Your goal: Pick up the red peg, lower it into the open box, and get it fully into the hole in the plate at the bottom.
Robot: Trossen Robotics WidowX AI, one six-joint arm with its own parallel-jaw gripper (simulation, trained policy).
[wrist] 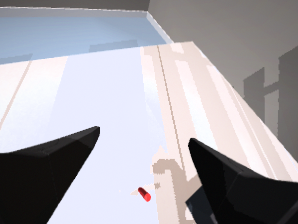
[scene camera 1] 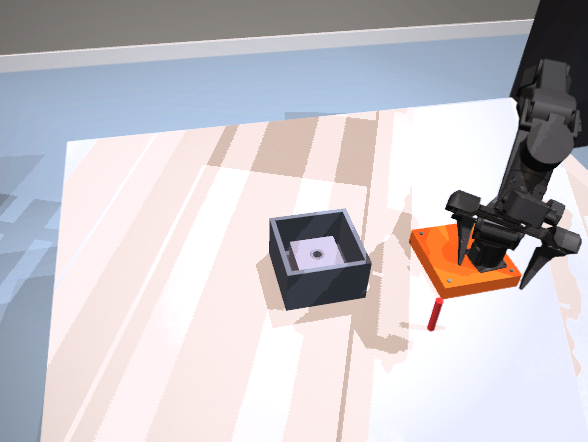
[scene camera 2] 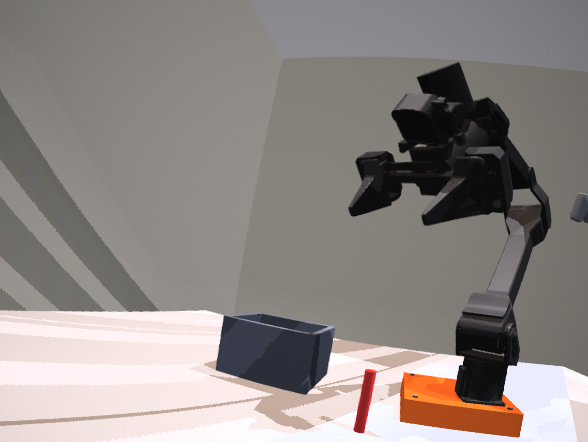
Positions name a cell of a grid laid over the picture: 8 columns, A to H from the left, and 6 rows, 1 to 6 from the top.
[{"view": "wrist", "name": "my gripper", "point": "D4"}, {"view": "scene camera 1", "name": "my gripper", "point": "G4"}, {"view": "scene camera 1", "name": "grey box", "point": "E4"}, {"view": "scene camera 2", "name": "my gripper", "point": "F3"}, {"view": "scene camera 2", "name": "red peg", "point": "F6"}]
